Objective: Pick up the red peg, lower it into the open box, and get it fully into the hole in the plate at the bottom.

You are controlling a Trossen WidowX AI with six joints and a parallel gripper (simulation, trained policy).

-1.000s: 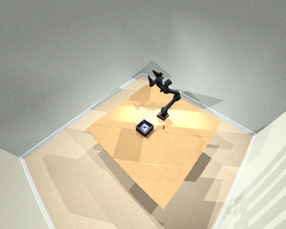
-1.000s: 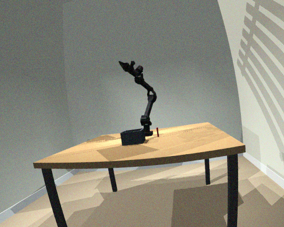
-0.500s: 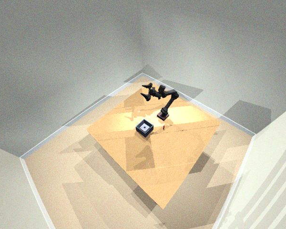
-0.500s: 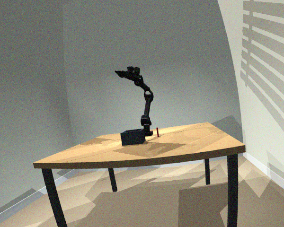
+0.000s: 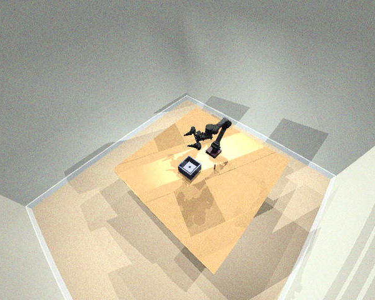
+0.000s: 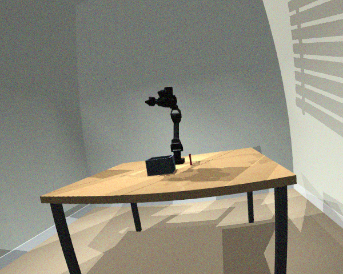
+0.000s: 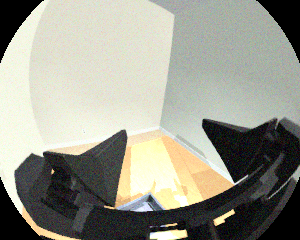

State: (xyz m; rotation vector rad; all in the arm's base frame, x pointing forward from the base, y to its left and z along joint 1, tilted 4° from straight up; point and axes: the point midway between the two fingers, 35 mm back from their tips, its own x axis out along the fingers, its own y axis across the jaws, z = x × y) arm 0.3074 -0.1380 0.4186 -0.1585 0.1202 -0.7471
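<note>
The red peg is 160 mm behind my gripper tip, 220 mm to the left of it and 420 mm below it. From my gripper tip the other things lie so: pale plate: 30 mm behind, 10 mm to the left, 410 mm below; then dark box: 30 mm behind, 10 mm to the left, 430 mm below.
</note>
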